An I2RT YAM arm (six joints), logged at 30 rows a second.
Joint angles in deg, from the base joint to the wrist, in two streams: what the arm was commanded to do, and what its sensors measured. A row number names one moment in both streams.
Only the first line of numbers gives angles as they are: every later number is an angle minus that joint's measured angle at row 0.
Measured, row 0:
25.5, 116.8, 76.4, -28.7, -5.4, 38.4
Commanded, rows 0 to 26:
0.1, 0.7, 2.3, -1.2, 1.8, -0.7
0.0, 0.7, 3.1, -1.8, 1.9, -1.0
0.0, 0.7, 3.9, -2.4, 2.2, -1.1
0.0, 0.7, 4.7, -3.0, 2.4, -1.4
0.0, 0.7, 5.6, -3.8, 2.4, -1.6
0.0, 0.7, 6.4, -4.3, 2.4, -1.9
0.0, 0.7, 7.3, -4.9, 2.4, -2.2
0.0, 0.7, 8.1, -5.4, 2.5, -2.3
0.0, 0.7, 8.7, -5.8, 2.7, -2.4
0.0, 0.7, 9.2, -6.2, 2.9, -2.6
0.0, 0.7, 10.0, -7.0, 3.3, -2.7
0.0, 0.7, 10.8, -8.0, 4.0, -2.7
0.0, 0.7, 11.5, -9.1, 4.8, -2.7
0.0, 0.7, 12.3, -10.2, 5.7, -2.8
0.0, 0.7, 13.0, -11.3, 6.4, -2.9
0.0, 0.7, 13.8, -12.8, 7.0, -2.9
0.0, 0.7, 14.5, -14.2, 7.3, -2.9
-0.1, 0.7, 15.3, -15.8, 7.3, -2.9
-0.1, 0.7, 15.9, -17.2, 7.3, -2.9
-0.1, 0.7, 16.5, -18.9, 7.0, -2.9
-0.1, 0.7, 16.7, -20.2, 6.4, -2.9
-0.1, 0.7, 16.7, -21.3, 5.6, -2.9
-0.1, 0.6, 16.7, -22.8, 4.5, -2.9
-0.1, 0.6, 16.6, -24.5, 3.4, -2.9
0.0, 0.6, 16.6, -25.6, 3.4, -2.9
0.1, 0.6, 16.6, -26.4, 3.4, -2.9
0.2, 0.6, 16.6, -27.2, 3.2, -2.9
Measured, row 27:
0.0, 0.0, 15.9, -26.7, 4.1, -2.7
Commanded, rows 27 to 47:
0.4, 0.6, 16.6, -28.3, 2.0, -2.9
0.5, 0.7, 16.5, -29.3, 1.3, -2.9
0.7, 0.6, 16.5, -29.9, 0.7, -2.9
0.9, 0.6, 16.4, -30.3, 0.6, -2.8
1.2, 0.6, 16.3, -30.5, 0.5, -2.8
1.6, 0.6, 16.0, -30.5, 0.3, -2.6
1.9, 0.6, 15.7, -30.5, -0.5, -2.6
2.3, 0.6, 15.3, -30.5, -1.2, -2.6
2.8, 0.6, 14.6, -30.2, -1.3, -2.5
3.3, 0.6, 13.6, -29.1, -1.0, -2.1
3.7, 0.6, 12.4, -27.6, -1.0, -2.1
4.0, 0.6, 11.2, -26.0, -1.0, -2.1
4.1, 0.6, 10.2, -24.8, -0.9, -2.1
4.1, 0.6, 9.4, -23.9, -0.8, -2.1
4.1, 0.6, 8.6, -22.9, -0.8, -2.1
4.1, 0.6, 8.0, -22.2, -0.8, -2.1
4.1, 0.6, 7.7, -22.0, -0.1, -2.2
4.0, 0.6, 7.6, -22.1, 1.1, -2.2
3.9, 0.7, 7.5, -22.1, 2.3, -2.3
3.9, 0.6, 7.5, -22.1, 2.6, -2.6
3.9, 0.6, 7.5, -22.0, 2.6, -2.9
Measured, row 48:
4.0, 0.0, 7.8, -22.4, 0.6, -2.6
